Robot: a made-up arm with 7 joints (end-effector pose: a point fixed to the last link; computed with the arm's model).
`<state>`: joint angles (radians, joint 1 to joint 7).
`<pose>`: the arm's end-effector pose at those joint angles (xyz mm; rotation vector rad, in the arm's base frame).
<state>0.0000 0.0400 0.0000 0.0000 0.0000 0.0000 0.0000</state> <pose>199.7 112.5 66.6 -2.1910 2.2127 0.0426</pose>
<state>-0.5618 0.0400 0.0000 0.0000 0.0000 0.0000 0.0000</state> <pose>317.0 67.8 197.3 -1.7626 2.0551 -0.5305</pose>
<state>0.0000 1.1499 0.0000 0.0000 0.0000 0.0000 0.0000</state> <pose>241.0 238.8 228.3 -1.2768 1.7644 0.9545</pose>
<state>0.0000 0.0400 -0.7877 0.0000 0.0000 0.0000 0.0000</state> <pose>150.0 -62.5 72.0 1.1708 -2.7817 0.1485</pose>
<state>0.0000 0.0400 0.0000 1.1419 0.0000 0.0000 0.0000</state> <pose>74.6 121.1 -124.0 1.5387 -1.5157 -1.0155</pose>
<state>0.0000 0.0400 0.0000 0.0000 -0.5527 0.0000 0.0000</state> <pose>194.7 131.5 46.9 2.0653 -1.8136 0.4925</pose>
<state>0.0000 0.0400 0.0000 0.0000 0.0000 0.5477 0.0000</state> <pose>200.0 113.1 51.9 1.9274 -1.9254 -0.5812</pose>
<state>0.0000 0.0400 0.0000 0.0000 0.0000 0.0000 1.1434</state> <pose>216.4 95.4 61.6 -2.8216 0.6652 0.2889</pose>
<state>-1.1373 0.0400 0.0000 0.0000 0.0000 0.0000 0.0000</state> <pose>342.4 17.0 373.9 -1.2871 1.7910 -0.9837</pose>
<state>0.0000 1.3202 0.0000 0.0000 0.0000 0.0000 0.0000</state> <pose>249.4 239.1 261.0 -1.1310 1.6688 1.0527</pose>
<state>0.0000 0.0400 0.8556 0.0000 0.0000 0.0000 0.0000</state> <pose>102.4 280.5 98.4 -2.7467 1.0765 0.2352</pose>
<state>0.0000 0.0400 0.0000 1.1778 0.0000 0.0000 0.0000</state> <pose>67.6 121.3 -126.9 1.5138 -1.4897 -1.0373</pose>
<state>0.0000 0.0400 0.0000 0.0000 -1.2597 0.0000 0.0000</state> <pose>186.0 135.8 13.0 1.7260 -1.2170 0.9960</pose>
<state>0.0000 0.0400 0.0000 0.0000 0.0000 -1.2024 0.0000</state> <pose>175.6 112.0 85.8 -1.4418 1.4954 -0.9840</pose>
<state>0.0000 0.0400 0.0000 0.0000 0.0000 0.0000 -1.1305</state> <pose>207.8 135.3 65.4 0.6756 -2.8753 0.2217</pose>
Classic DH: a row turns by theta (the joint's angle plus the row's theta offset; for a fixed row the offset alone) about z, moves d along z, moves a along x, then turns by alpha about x. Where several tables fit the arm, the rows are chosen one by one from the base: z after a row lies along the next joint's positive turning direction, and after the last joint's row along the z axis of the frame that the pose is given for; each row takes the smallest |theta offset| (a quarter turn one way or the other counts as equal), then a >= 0, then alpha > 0; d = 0 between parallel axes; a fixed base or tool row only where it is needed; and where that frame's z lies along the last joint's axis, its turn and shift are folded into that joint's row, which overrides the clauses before.
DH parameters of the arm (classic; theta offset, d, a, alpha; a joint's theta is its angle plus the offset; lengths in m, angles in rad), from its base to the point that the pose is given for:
base (fixed): -0.071 0.3181 0.0163 -1.3004
joint 1: -1.3111 0.037 -0.0241 -1.5708
joint 2: 1.2915 0.0045 -0.036 1.5708
joint 3: 1.5708 -0.2383 0.0305 -1.5708
joint 4: -1.5708 0 0.0077 -1.5708
joint 5: 0 0.1817 0.0284 1.5708
joint 6: 1.5708 0.033 0.0453 1.5708
joint 7: 1.5708 -0.0722 -0.005 2.8915
tool (fixed): 3.1414 -0.0891 0 0

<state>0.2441 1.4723 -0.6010 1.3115 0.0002 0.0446 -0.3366</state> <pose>74.7 469.4 211.8 0.6979 -0.7890 -2.6051</pose>
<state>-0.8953 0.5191 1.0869 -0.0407 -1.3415 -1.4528 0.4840</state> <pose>188.2 335.7 284.7 -0.6679 -1.0594 -2.3438</pose>
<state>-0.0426 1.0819 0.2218 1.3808 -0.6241 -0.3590 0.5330</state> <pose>93.6 468.6 174.5 -2.5503 0.0694 1.0665</pose>
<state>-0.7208 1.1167 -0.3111 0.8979 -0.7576 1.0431 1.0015</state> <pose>321.7 351.5 221.1 2.5009 -0.0459 -1.8431</pose>
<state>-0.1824 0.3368 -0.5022 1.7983 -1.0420 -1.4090 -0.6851</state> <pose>32.1 267.6 -47.2 -1.9277 2.2962 0.5243</pose>
